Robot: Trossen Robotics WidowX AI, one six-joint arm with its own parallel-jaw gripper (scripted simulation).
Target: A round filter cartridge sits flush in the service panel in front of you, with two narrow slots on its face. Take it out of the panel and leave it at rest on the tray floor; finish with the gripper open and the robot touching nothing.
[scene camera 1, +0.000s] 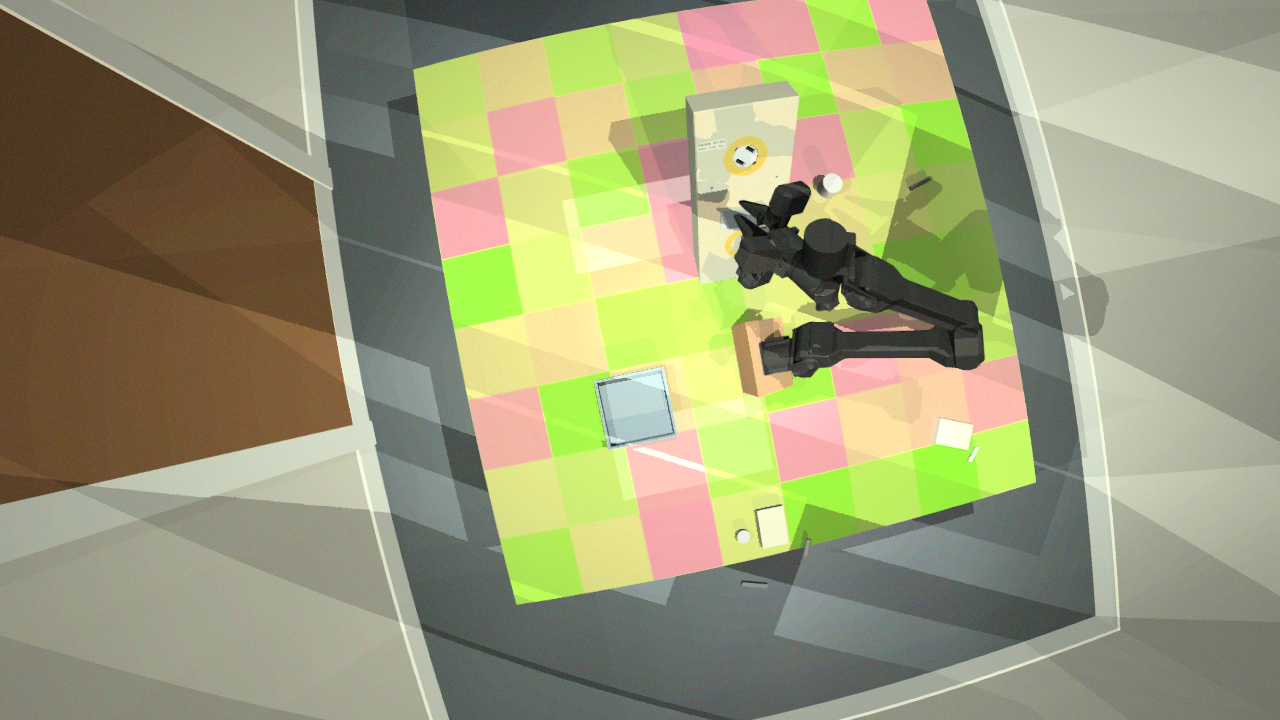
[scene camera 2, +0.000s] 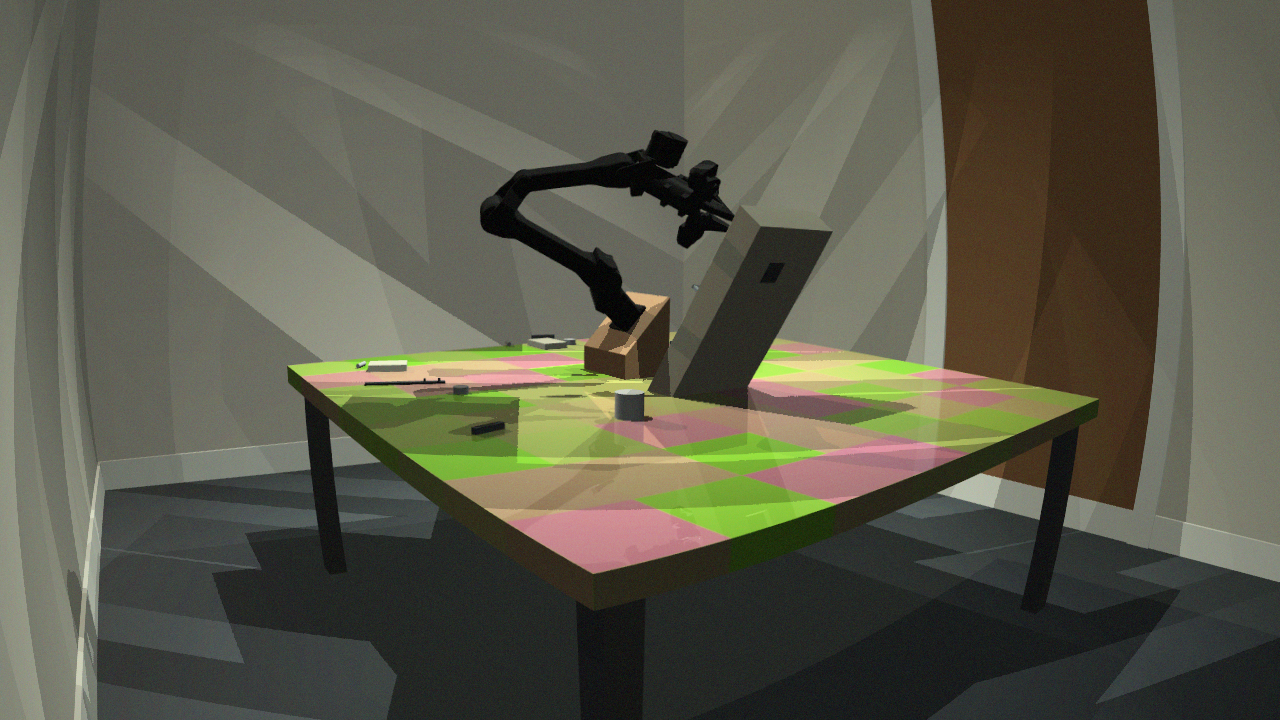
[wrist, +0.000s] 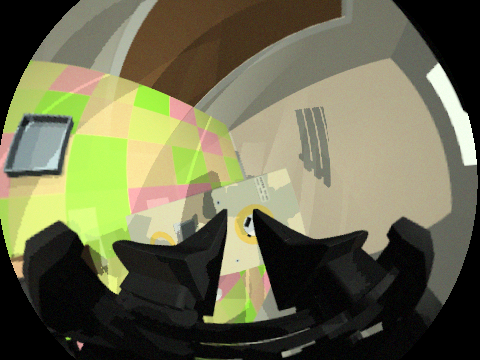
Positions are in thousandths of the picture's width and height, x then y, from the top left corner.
My gripper shows in scene camera 1 (577,288), in scene camera 2 (574,313) and in the wrist view (501,593).
